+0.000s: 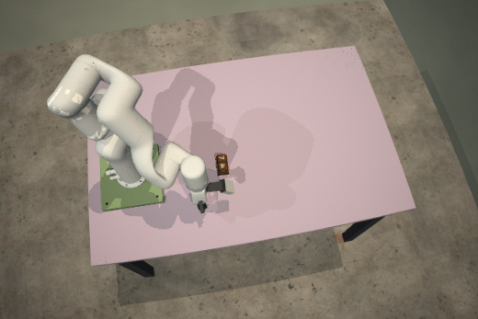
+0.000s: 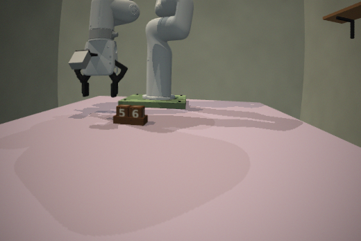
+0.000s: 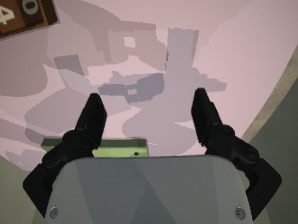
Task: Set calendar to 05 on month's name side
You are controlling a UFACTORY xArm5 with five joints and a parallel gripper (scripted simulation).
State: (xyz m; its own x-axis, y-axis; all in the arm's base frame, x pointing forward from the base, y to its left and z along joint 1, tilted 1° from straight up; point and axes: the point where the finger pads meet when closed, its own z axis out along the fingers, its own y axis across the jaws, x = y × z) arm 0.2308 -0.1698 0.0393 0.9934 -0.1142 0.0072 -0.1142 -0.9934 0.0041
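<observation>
Now: hand 11 cm short of the cube, 9 cm to the right of it and 3 cm above it. From my hand the other things lie so: brown calendar tray 11 cm to the left, 11 cm ahead, 5 cm below.
</observation>
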